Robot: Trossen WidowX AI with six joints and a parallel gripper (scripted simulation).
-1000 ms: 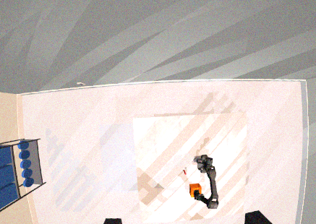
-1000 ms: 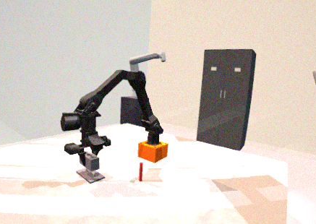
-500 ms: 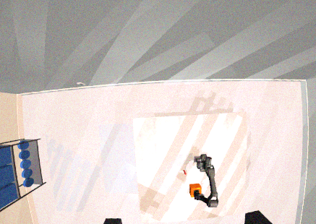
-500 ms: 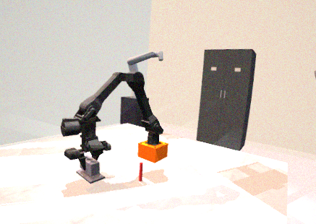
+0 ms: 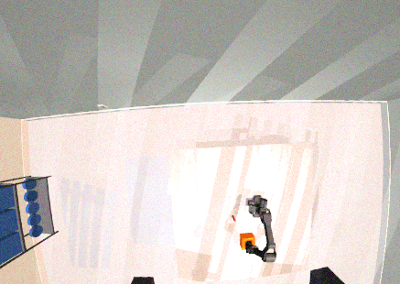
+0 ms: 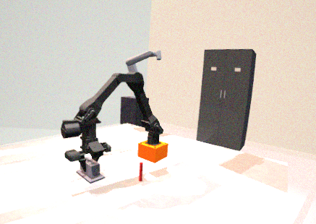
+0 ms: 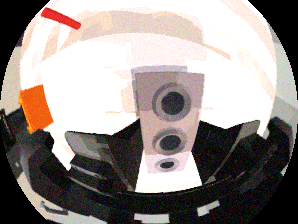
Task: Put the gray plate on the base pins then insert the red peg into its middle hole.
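Now: gripper tip 20 mm above the base. Also, from my gripper tip: gray plate: 30 mm above; red peg: 180 mm to the left, 110 mm behind, 20 mm above.
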